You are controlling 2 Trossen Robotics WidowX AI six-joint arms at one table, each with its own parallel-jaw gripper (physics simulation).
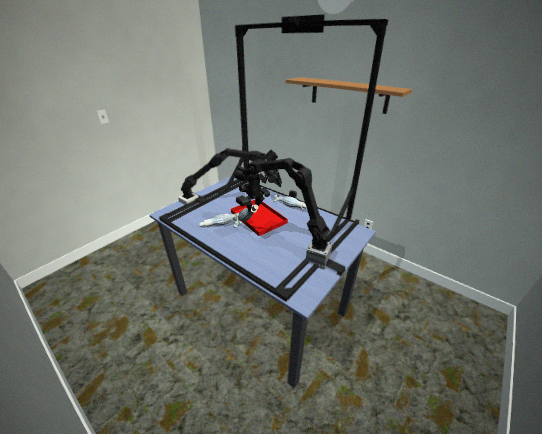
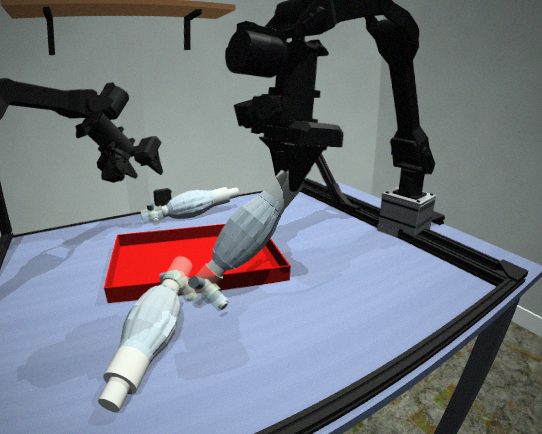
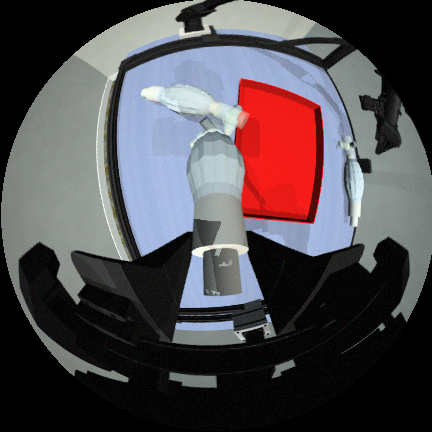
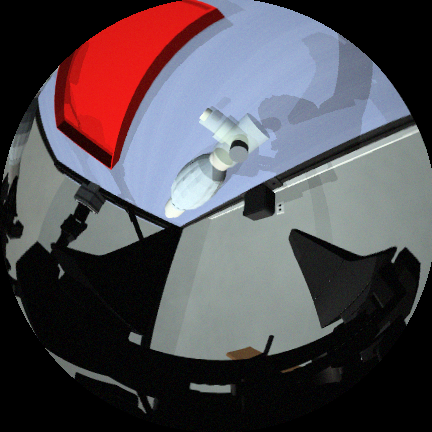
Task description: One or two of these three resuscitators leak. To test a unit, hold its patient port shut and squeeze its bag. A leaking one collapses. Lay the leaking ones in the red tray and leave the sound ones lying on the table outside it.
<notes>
The pictures show: my left gripper, my right gripper and a red tray.
My left gripper also shows in image 3. My right gripper also shows in image 3 and in image 4.
</notes>
